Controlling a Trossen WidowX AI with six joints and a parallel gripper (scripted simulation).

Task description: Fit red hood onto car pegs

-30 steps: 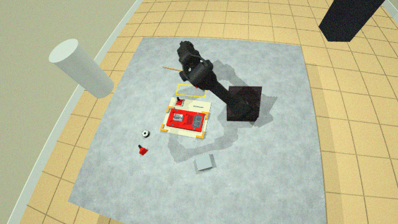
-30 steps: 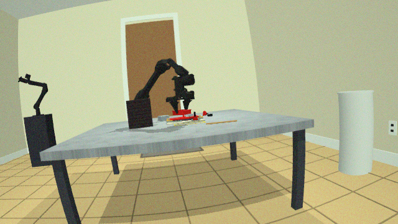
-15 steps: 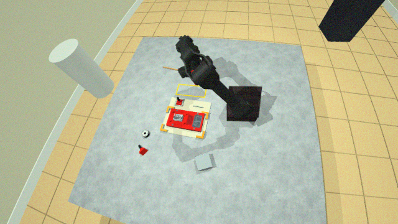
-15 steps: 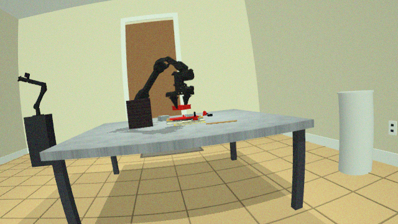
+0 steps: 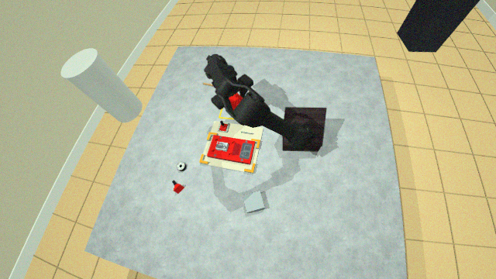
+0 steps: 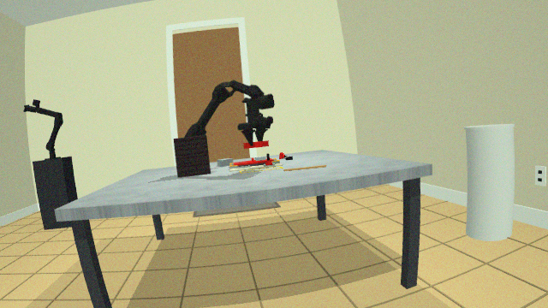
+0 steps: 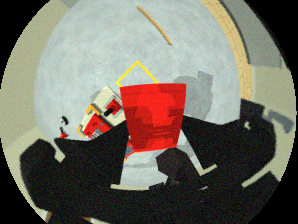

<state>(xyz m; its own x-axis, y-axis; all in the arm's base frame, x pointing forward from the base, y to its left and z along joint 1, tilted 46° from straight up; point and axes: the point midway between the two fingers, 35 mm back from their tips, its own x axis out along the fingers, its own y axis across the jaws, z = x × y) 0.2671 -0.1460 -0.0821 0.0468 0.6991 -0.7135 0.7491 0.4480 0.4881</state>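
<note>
Right now the engine block is 7 cm ahead of my gripper tip, 18 cm to the left of it and 8 cm below it. From my gripper tip the other things lie so: wheel 26 cm ahead, 27 cm to the left, 10 cm below; then red hood 1 cm above; then thin wooden stick 14 cm ahead, 21 cm to the right, 11 cm below.
</note>
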